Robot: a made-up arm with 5 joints. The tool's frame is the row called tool.
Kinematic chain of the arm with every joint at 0, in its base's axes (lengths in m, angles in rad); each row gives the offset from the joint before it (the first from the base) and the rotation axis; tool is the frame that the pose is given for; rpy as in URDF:
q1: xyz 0 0 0.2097 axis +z
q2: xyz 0 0 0 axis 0 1 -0.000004
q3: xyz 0.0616 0 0.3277 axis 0 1 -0.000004
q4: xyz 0.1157 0 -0.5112 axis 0 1 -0.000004
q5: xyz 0.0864 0 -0.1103 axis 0 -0.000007 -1
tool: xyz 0 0 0 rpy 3.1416 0 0
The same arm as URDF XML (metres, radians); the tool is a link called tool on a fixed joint. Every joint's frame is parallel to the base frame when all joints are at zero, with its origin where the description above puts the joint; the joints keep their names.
<robot name="arm">
<joint name="q1" type="continuous"><parent link="base"/><child link="link1"/><origin xyz="0 0 0.2097"/><axis xyz="0 0 1"/></joint>
<joint name="q2" type="continuous"><parent link="link1"/><child link="link2"/><origin xyz="0 0 0"/><axis xyz="0 1 0"/></joint>
<joint name="q3" type="continuous"><parent link="link2"/><child link="link3"/><origin xyz="0.0616 0 0.3277"/><axis xyz="0 1 0"/></joint>
<joint name="q4" type="continuous"><parent link="link3"/><child link="link4"/><origin xyz="0.1157 0 -0.5112"/><axis xyz="0 1 0"/></joint>
<joint name="q5" type="continuous"><parent link="link4"/><child link="link5"/><origin xyz="0.0864 0 -0.1103"/><axis xyz="0 0 -1"/></joint>
<joint name="tool_joint" type="fixed"><parent link="link5"/><child link="tool"/><origin xyz="0 0 0" rpy="-3.1416 0 0"/></joint>
<link name="base"/>
<link name="link1"/>
<link name="link2"/>
<link name="link3"/>
<link name="link4"/>
<link name="link5"/>
<link name="tool"/>
</robot>

